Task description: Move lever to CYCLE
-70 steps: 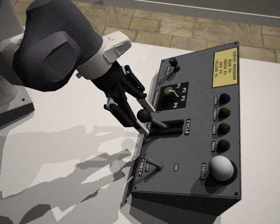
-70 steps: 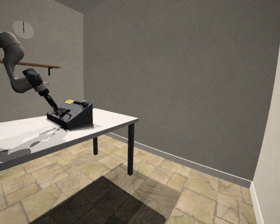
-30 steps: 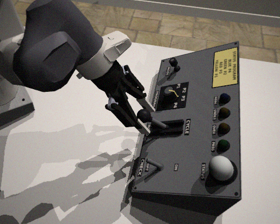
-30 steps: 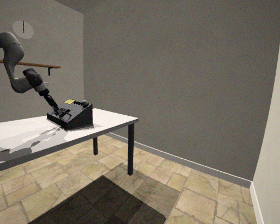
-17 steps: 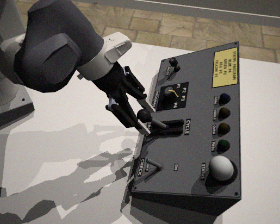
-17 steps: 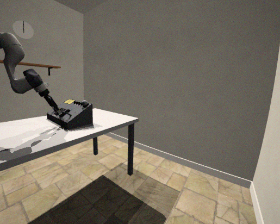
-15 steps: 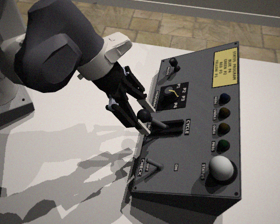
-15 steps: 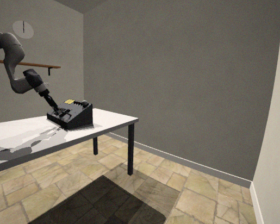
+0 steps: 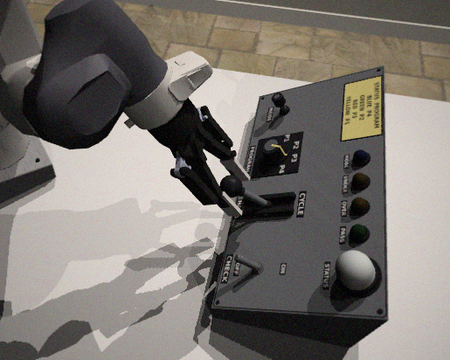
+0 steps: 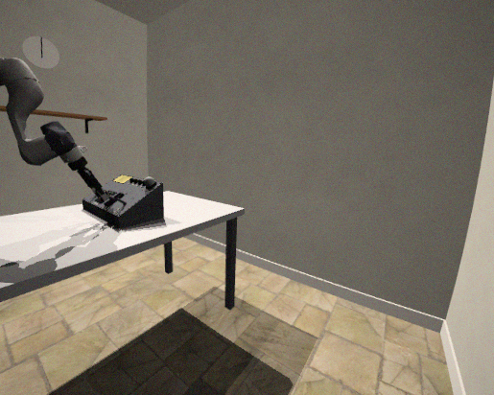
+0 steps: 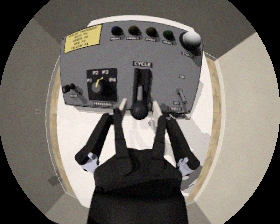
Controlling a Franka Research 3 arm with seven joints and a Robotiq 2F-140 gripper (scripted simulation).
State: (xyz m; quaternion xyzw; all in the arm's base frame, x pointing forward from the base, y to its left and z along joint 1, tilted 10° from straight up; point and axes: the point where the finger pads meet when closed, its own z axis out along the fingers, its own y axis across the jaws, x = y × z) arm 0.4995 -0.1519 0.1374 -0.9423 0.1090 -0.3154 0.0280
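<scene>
The lever lies 30 mm ahead of my hand, 10 mm to the right of it and 20 mm below it. From my hand the other things lie so: program dial: 90 mm ahead, 100 mm to the left, 20 mm below; then dark grey sloped console: 100 mm ahead, 40 mm to the left, 50 mm below; then check switch: 30 mm ahead, 130 mm to the right, 30 mm below.
</scene>
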